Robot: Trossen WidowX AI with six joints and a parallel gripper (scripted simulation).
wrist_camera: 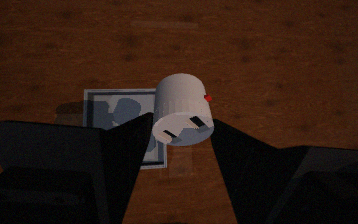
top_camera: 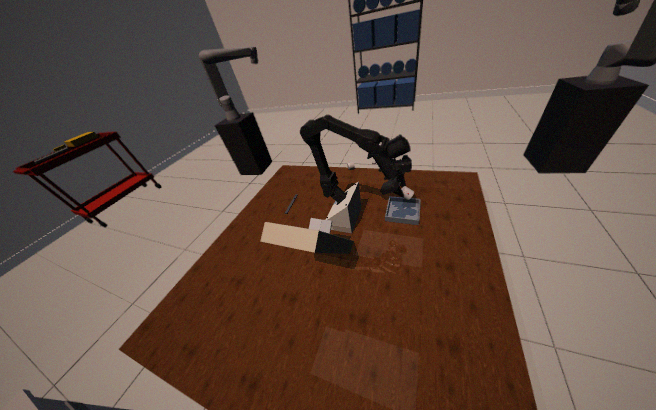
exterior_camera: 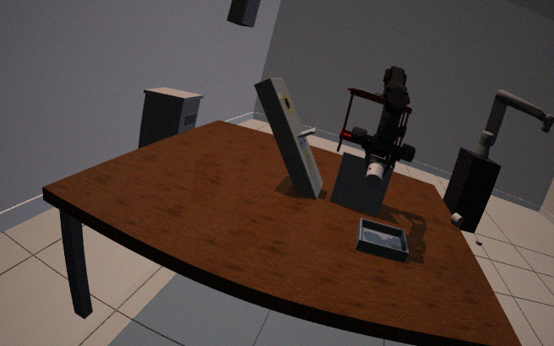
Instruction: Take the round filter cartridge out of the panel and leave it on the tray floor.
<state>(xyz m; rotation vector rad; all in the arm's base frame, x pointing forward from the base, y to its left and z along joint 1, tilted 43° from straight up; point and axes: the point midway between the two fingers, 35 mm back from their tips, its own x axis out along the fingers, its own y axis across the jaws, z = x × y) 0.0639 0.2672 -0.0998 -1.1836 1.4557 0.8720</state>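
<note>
My gripper tip is now 190 mm above the grey tray, 90 mm past it and 10 mm to the right of it. From my gripper tip the other things lie so: round cartridge right at my gripper tip; service panel 320 mm to the right, 260 mm ahead, 10 mm below.
</note>
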